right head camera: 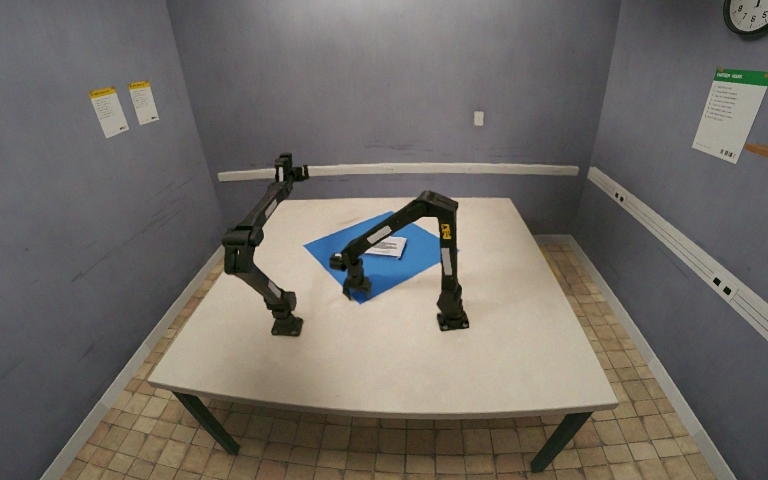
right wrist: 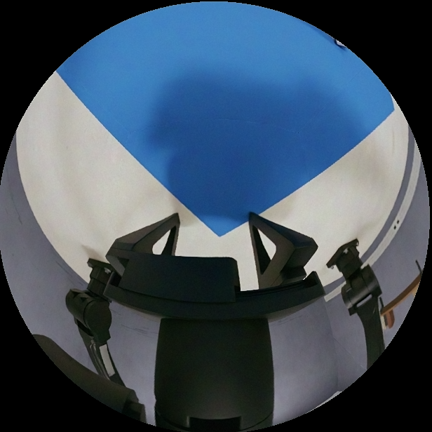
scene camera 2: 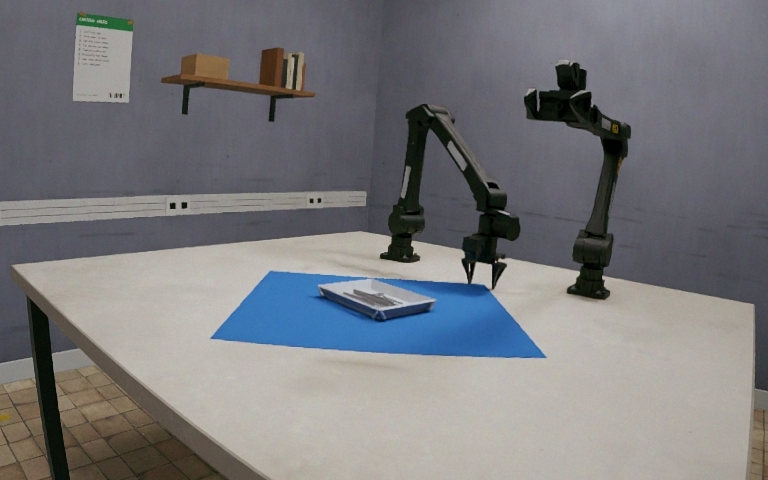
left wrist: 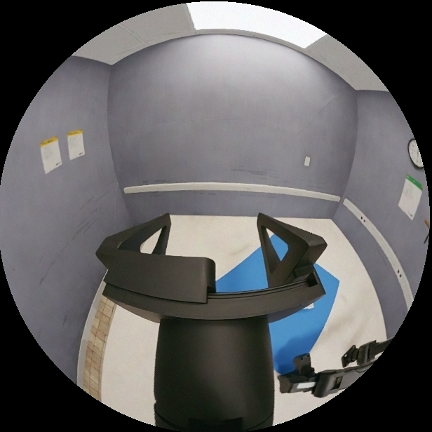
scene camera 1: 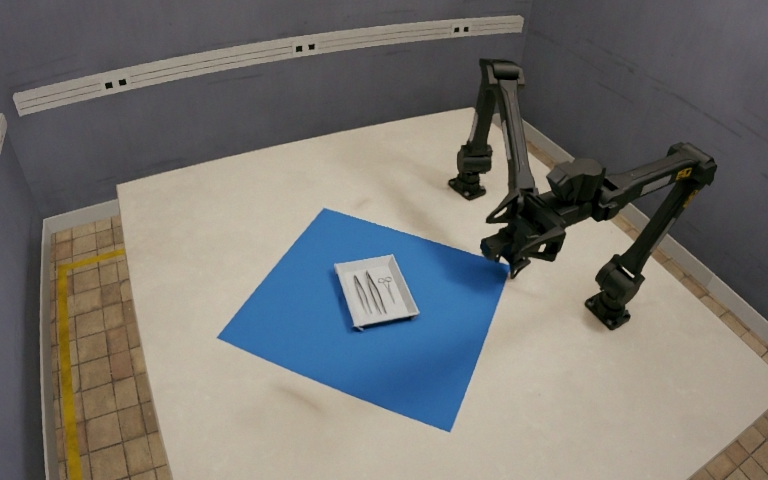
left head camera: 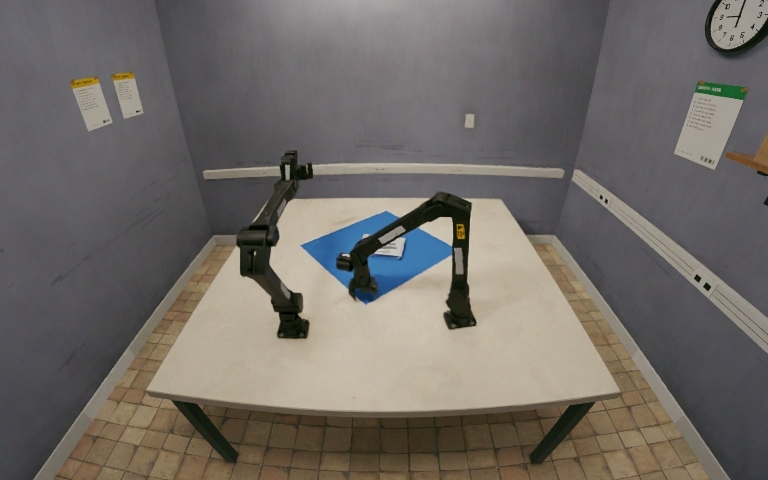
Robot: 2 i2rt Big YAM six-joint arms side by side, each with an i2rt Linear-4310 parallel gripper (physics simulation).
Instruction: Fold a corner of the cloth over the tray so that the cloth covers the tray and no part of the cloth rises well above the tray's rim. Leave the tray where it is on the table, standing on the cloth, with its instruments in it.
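The blue cloth (left head camera: 334, 249) (right head camera: 419, 266) (scene camera 1: 283, 305) (scene camera 2: 260, 316) (right wrist: 225, 60) lies flat and unfolded. The white tray (scene camera 1: 405, 283) (scene camera 2: 403, 310) stands uncovered on it. Two tweezers (scene camera 1: 361, 294) (scene camera 1: 375, 293) and scissors (scene camera 1: 387, 287) lie inside. My right gripper (left head camera: 363, 297) (right head camera: 357, 296) (scene camera 2: 481, 285) (right wrist: 213, 217) points down, partly open and empty, close above the cloth's near corner. In the right wrist view, the corner's tip shows between its fingers. My left gripper (left head camera: 310, 170) (right head camera: 306, 171) (left wrist: 213, 217) is open and empty, raised high to the left of the cloth in the head views.
The pale table (left head camera: 362, 362) (scene camera 1: 226, 243) (scene camera 2: 509, 407) carries both arm bases, left (left head camera: 292, 327) and right (left head camera: 459, 318), on the near side of the cloth in the head views. The right forearm (left head camera: 390, 233) passes over the cloth. A wall shelf (scene camera 2: 237, 84) holds a box and books.
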